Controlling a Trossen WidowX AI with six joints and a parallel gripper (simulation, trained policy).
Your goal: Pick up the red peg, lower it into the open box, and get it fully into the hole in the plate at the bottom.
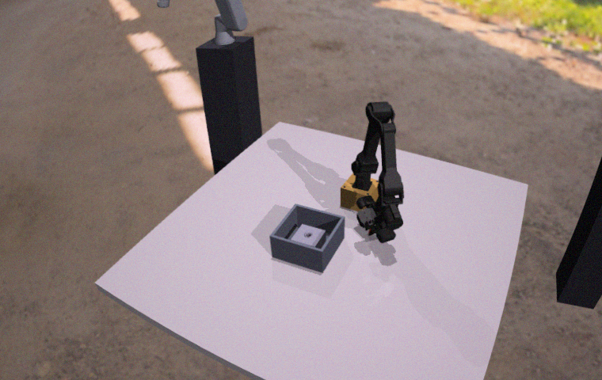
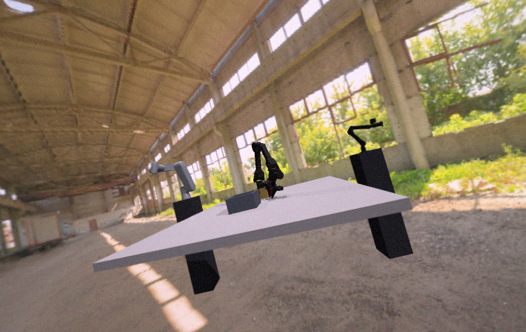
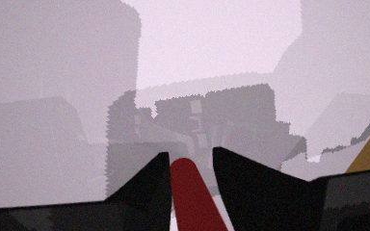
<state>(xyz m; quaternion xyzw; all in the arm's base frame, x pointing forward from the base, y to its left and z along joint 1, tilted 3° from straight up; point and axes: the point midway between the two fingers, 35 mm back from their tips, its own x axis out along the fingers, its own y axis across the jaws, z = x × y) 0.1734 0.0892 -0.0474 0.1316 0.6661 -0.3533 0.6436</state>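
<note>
My gripper tip is now 130 mm short of the light grey plate, 180 mm to the left of it and 40 mm below it. From my gripper tip the other things lie so: grey box (130 mm ahead, 180 mm to the right, 20 mm above); red peg (10 mm to the left, 30 mm above).
</note>
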